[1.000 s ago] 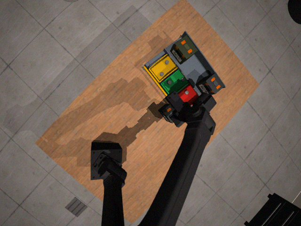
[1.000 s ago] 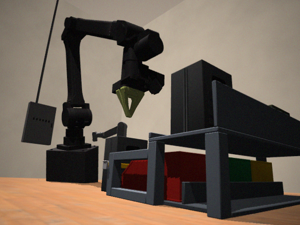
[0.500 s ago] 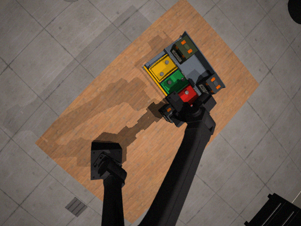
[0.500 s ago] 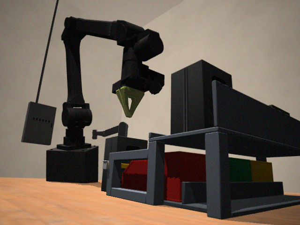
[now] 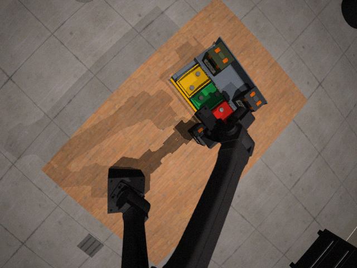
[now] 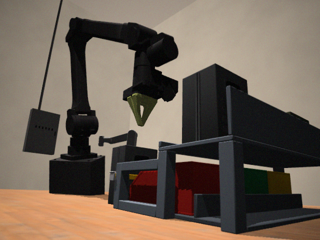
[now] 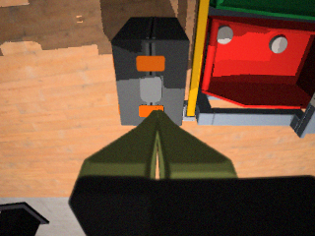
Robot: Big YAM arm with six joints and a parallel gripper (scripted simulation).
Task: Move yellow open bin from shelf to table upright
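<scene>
My hand is 80 mm short of the thin yellow rod, 90 mm to the right of it and 140 mm above it. From my hand the other things lie so: red bin 140 mm ahead, 50 mm to the right, 150 mm below; then green bin 180 mm ahead, 60 mm to the left, 150 mm below; then yellow open bin 200 mm ahead, 160 mm to the left, 150 mm below.
</scene>
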